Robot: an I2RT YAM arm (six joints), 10 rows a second.
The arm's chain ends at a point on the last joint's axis. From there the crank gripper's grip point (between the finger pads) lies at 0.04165 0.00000 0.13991 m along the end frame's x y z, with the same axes.
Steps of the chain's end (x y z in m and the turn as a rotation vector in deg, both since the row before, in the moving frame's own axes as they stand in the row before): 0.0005 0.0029 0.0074 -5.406 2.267 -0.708; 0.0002 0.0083 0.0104 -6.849 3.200 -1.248; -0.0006 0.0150 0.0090 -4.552 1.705 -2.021; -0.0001 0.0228 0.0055 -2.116 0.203 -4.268; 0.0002 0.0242 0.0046 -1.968 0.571 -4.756; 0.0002 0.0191 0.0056 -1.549 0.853 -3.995; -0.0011 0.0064 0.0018 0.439 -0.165 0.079
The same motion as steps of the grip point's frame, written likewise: 0.0061 0.0155 0.0050 -5.406 2.267 -0.708; 0.0081 0.0238 0.0069 -6.849 3.200 -1.248; 0.0037 0.0245 0.0073 -4.552 1.705 -2.021; 0.0005 0.0248 0.0053 -2.116 0.203 -4.268; 0.0016 0.0255 0.0042 -1.968 0.571 -4.756; 0.0023 0.0199 0.0050 -1.549 0.853 -3.995; -0.0015 0.0054 0.0019 0.439 -0.165 0.079
